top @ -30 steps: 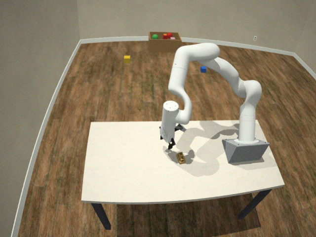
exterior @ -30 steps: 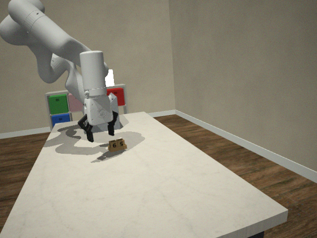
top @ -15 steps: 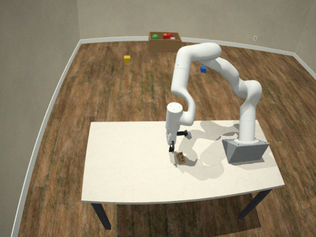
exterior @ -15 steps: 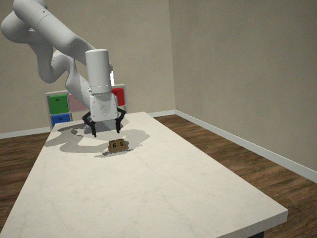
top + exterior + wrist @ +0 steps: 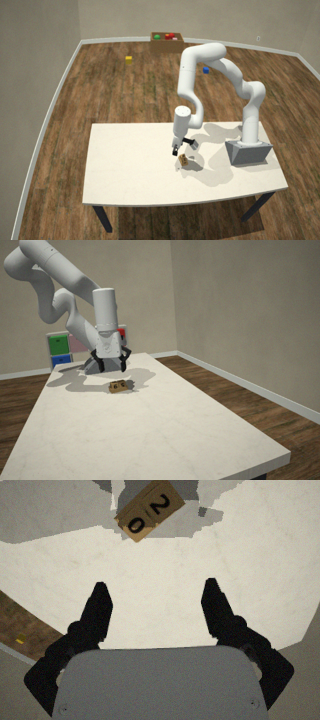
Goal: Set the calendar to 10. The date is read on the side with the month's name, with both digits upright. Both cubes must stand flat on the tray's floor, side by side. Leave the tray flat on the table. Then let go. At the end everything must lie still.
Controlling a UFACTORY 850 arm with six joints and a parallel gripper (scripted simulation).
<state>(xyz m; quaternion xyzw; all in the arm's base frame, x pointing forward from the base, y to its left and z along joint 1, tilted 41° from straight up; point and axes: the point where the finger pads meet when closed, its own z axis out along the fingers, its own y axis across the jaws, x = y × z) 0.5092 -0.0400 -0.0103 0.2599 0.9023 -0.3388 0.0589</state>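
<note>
The cube is 4 cm behind my hand and 9 cm below it. Also, from my hand: wooden tray: 5 cm behind, 2 cm to the left, 10 cm below.
</note>
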